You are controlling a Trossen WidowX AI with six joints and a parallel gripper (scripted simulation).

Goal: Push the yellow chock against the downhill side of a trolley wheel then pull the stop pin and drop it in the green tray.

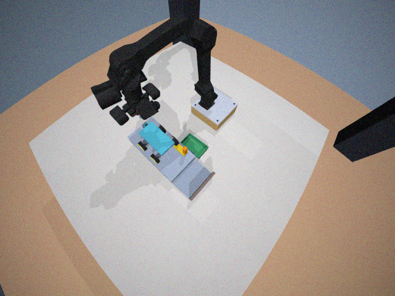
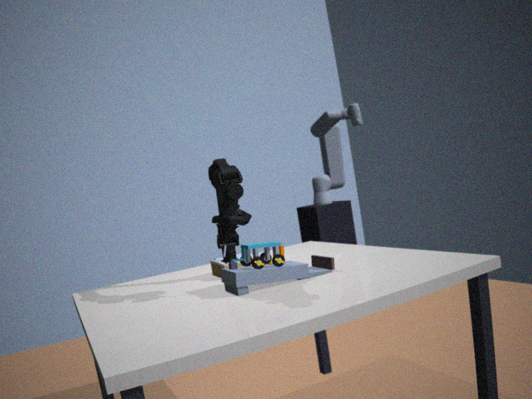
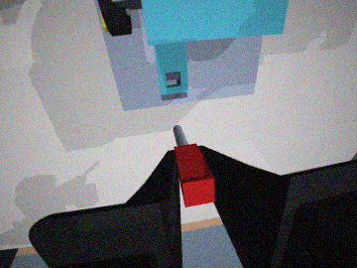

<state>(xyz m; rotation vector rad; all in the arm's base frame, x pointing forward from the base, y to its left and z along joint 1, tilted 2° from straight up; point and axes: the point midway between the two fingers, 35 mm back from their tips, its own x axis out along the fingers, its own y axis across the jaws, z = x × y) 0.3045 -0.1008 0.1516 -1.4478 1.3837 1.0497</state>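
The green tray is 21 cm to the left of my gripper tip, 18 cm below it and 11 cm behind it. From my gripper tip the other things lie so: red-headed stop pin: right at my gripper tip; trolley: 12 cm to the left, 7 cm below, 2 cm ahead; grey ramp: 13 cm below, 12 cm to the left, 2 cm ahead.
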